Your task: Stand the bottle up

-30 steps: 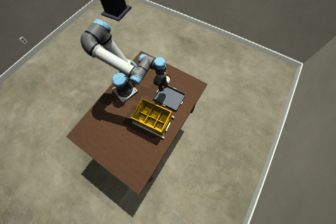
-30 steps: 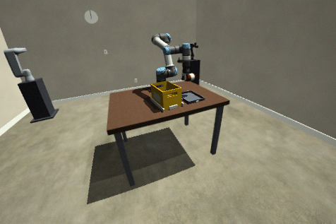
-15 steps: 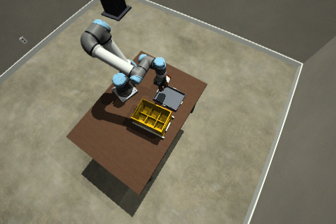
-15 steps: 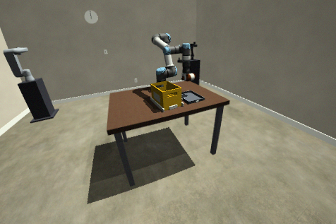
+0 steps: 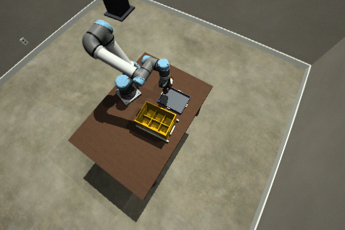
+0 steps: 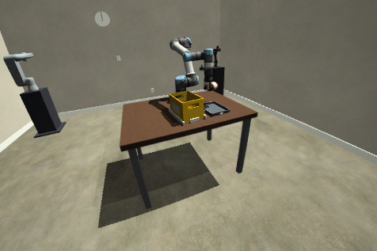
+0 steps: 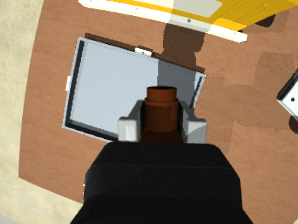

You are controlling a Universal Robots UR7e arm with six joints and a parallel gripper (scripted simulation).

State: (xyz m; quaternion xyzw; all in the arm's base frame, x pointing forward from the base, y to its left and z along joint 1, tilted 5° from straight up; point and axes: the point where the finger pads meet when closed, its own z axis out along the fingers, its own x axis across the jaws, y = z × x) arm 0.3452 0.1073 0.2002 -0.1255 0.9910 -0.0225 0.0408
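Now: the brown bottle 5 cm to the left of my hand, 1 cm below it and 1 cm behind it. Also, from my hand: yellow crate 23 cm to the right, 12 cm below, 3 cm ahead; then tray 19 cm below, 5 cm ahead, 4 cm to the left.
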